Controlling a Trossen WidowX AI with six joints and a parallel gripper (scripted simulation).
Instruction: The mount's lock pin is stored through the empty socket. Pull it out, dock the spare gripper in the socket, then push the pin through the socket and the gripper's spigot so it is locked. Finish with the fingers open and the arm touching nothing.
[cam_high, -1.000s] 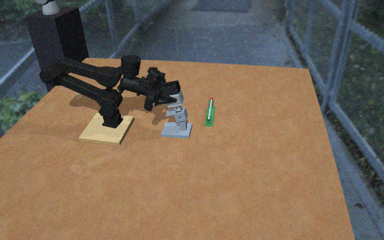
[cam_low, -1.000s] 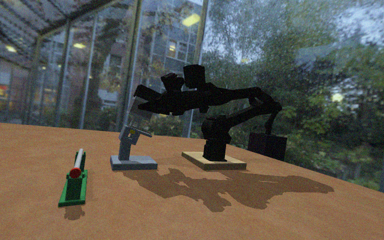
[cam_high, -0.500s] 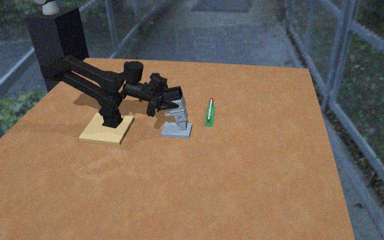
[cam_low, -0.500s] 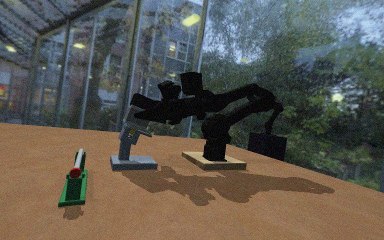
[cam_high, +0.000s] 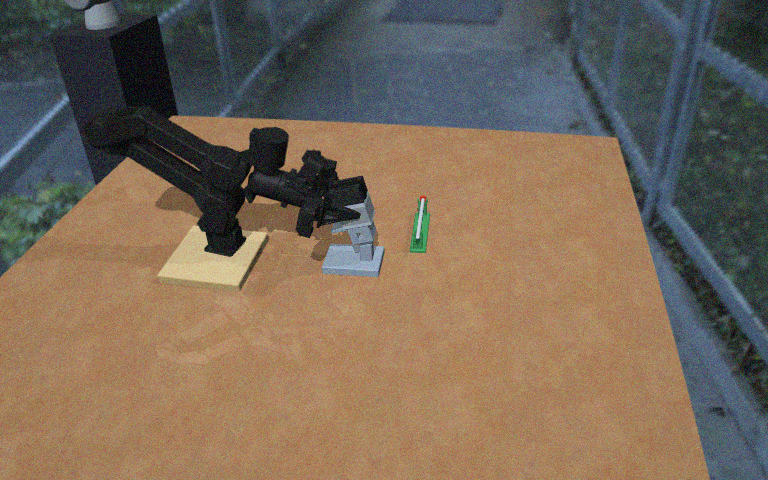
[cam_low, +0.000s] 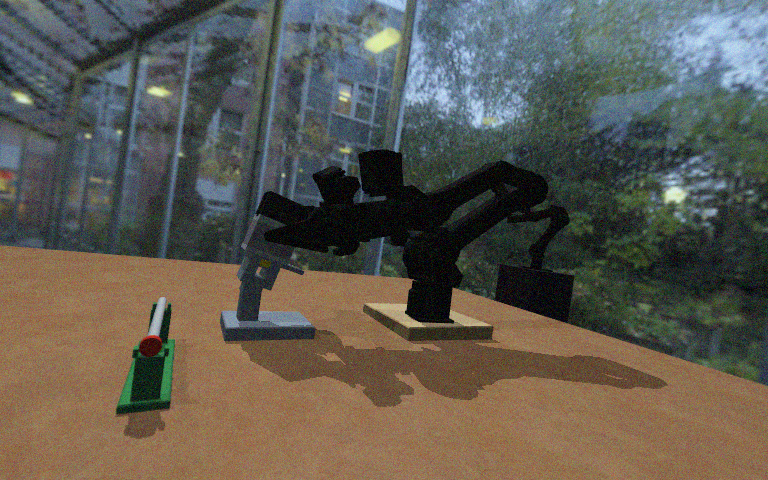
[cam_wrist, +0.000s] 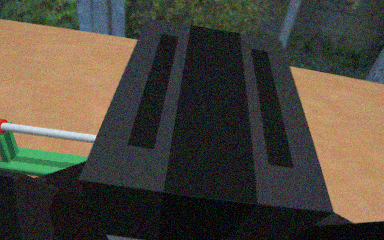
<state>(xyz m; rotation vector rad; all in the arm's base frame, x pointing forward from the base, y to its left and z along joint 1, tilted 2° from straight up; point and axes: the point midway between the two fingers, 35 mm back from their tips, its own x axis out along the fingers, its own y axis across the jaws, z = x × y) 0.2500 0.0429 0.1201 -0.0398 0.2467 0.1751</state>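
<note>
The spare gripper is 10 mm behind my gripper tip. Round my gripper tip: socket 20 mm behind, 80 mm below; then green cradle 70 mm ahead, 130 mm to the left, 100 mm below.
</note>
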